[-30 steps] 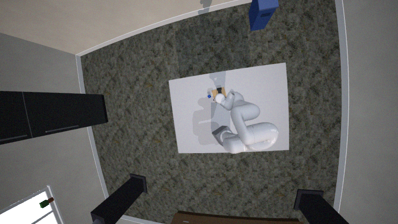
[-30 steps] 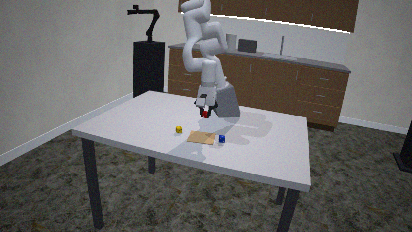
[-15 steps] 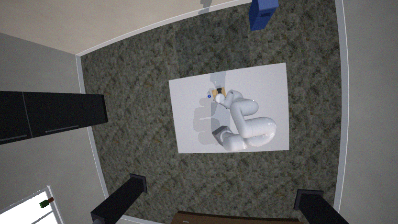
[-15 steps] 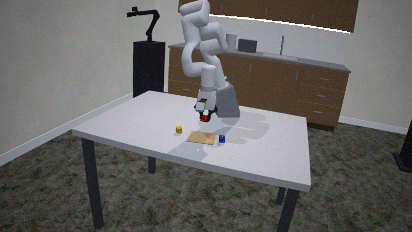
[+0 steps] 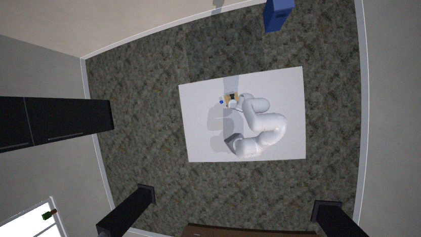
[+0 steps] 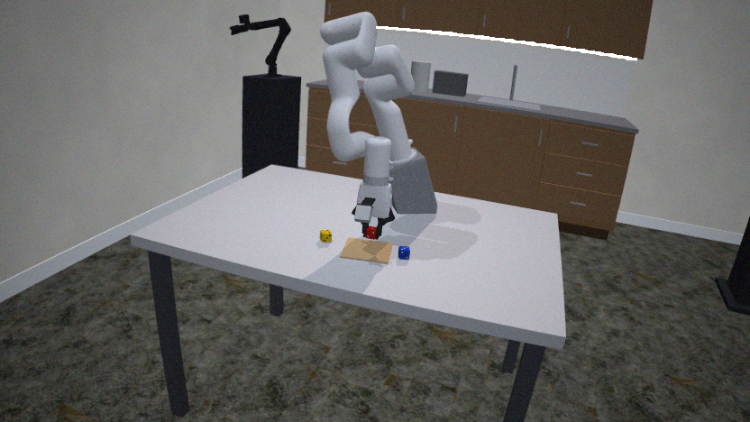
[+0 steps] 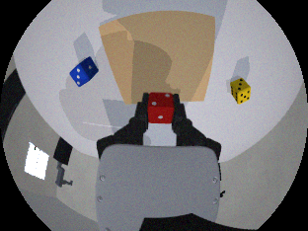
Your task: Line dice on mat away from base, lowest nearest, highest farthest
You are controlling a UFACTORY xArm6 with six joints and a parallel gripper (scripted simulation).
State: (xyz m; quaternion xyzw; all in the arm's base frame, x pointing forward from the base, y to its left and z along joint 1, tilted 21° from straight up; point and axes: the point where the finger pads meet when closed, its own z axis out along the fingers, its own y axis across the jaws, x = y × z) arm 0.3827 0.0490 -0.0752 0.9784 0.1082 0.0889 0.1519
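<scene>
Right now the tan mat is 50 mm ahead of my hand, 40 mm below it and 10 mm to the left of it. Also, from my hand: red die: 10 mm below; then yellow die: 130 mm to the right, 50 mm ahead, 30 mm below; then blue die: 120 mm to the left, 30 mm below, 30 mm ahead.
</scene>
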